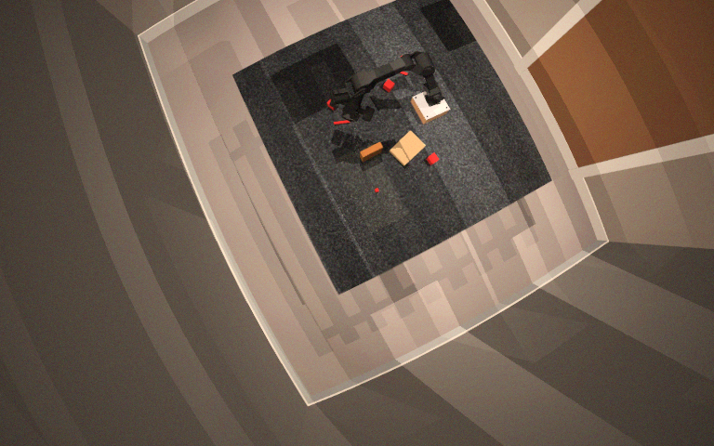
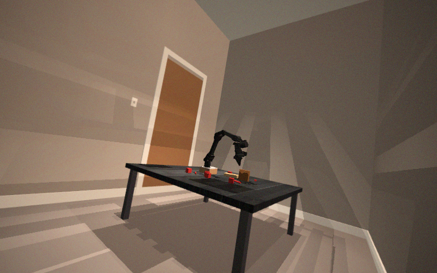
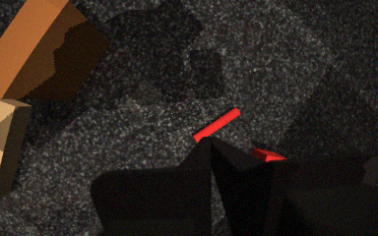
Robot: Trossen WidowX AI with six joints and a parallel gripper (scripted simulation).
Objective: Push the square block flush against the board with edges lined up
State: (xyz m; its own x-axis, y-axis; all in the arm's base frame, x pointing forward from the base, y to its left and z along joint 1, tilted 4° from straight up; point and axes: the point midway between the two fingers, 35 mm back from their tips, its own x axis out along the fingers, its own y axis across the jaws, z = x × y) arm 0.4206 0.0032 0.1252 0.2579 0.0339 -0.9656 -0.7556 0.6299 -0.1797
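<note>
Right now the orange-brown square block is 5 cm behind my gripper tip, 17 cm to the left of it and 9 cm below it. Also, from my gripper tip: red dot: 3 cm behind, 34 cm to the left, 14 cm below; light tan board: 23 cm behind, 19 cm to the left, 13 cm below.
</note>
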